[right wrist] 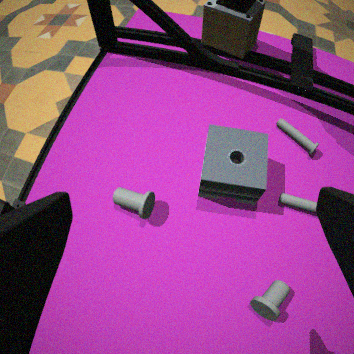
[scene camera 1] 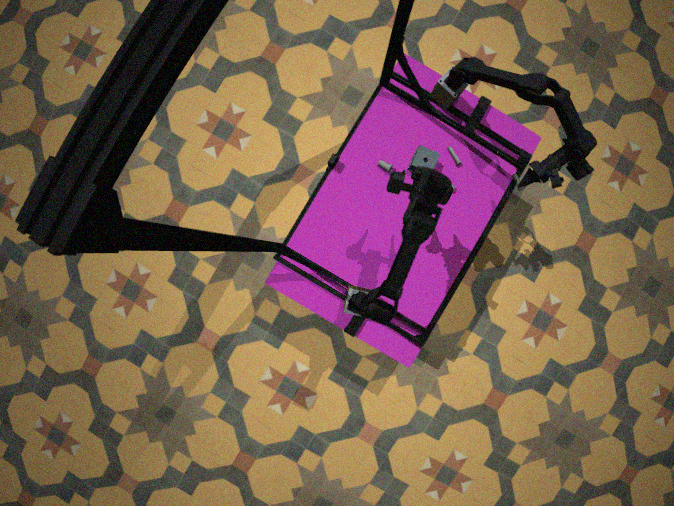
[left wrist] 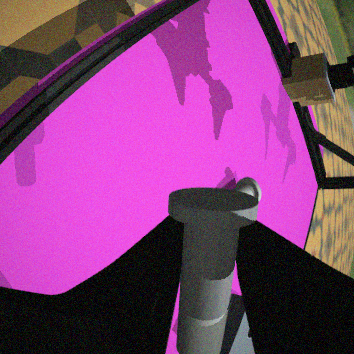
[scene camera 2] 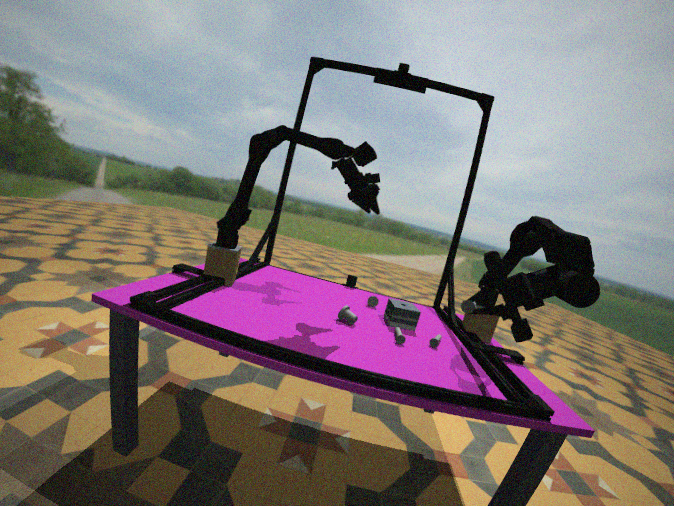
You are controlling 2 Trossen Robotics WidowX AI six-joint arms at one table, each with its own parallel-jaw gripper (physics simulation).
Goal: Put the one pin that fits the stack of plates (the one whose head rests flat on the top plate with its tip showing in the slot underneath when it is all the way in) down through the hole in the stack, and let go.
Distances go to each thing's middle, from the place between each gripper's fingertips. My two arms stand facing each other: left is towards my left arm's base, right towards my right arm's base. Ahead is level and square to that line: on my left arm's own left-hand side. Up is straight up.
Labels:
The grey stack of plates (right wrist: 234,164) lies 320 mm below my right hand, 180 mm to the left of it and 50 mm ahead of it.
My left gripper is now 36 cm past the grey stack of plates and 16 cm above it.

